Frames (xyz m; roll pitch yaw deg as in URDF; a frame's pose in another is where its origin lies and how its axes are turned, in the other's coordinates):
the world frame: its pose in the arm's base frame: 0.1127 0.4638 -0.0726 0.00 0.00 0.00
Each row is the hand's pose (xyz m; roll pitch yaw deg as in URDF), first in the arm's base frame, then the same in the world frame.
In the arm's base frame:
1: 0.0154 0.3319 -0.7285 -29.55 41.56 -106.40
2: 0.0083 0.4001 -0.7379 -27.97 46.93 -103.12
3: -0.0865 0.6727 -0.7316 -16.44 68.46 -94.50
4: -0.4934 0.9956 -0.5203 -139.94 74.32 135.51
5: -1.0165 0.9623 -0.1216 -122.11 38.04 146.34
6: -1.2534 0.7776 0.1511 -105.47 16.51 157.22
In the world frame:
1: -0.0973 -0.1319 -0.6559 -29.55 41.56 -106.40
2: -0.1044 -0.0637 -0.6653 -27.97 46.93 -103.12
3: -0.1992 0.2089 -0.6590 -16.44 68.46 -94.50
4: -0.6061 0.5318 -0.4477 -139.94 74.32 135.51
5: -1.1292 0.4985 -0.0490 -122.11 38.04 146.34
6: -1.3661 0.3138 0.2237 -105.47 16.51 157.22

